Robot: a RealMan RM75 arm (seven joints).
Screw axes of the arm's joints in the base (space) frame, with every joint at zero. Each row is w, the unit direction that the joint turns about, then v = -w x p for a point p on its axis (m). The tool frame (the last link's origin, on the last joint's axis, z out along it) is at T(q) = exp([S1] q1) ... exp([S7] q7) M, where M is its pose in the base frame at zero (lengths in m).
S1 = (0, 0, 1, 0, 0, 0)
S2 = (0, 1, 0, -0.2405, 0, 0)
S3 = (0, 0, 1, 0, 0, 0)
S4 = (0, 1, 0, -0.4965, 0, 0)
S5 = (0, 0, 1, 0, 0, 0)
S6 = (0, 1, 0, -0.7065, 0, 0)
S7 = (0, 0, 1, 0, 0, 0)
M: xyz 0 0 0.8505 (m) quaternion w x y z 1 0 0 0
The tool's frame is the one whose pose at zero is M.
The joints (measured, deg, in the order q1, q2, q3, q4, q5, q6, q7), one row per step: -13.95, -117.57, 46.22, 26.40, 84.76, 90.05, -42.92; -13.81, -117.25, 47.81, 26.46, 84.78, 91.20, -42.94; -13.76, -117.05, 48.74, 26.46, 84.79, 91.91, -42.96; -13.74, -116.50, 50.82, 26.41, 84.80, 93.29, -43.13; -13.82, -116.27, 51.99, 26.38, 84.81, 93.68, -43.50; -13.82, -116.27, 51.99, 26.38, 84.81, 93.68, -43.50; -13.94, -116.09, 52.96, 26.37, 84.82, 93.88, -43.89; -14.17, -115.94, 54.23, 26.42, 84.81, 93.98, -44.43; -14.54, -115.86, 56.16, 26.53, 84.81, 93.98, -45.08; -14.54, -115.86, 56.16, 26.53, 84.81, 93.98, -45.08; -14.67, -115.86, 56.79, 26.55, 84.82, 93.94, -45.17; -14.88, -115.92, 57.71, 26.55, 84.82, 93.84, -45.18
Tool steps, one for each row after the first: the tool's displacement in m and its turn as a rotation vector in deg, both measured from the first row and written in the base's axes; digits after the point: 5 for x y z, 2 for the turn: 0.00249, -0.00340, -0.00166, -1.55, 0.05, -1.55; 0.00402, -0.00540, -0.00259, -2.49, 0.03, -2.47; 0.00679, -0.00929, -0.00415, -4.63, 0.08, -4.32; 0.00819, -0.01062, -0.00568, -5.93, 0.09, -4.97; 0.00819, -0.01062, -0.00568, -5.93, 0.09, -4.97; 0.00936, -0.01128, -0.00702, -7.02, 0.12, -5.41; 0.01129, -0.01150, -0.00919, -8.40, 0.20, -5.95; 0.01456, -0.01174, -0.01341, -10.39, 0.40, -6.80; 0.01456, -0.01174, -0.01341, -10.39, 0.40, -6.80; 0.01566, -0.01183, -0.01502, -10.99, 0.54, -7.12; 0.01746, -0.01193, -0.01780, -11.79, 0.75, -7.64
